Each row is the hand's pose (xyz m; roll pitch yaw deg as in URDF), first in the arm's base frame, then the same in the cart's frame.
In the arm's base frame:
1: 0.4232 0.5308 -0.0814 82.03 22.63 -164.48
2: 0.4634 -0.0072 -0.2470 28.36 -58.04 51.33
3: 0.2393 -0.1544 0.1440 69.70 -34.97 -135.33
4: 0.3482 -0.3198 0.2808 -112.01 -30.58 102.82
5: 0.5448 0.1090 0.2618 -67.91 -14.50 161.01
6: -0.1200 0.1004 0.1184 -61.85 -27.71 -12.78
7: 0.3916 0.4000 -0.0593 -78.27 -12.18 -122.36
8: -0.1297 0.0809 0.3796 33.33 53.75 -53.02
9: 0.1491 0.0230 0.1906 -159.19 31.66 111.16
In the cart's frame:
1: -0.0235 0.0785 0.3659 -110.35 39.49 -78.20
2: -0.4514 -0.2827 0.4358 -111.22 3.29 92.00
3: -0.6686 -0.1153 0.0491 157.38 55.10 -178.84
4: -0.8954 -0.0380 0.0718 137.79 19.65 49.75
5: -0.5586 0.2128 0.2875 169.30 64.60 0.38
6: -0.3375 -0.1558 -0.2397 99.38 -32.91 133.22
7: -0.1398 0.0258 0.3180 36.44 38.50 -149.65
8: -0.4494 0.0438 -0.3676 114.59 -40.13 -106.30
9: -0.5043 -0.0315 -0.0388 79.76 -1.33 -10.59

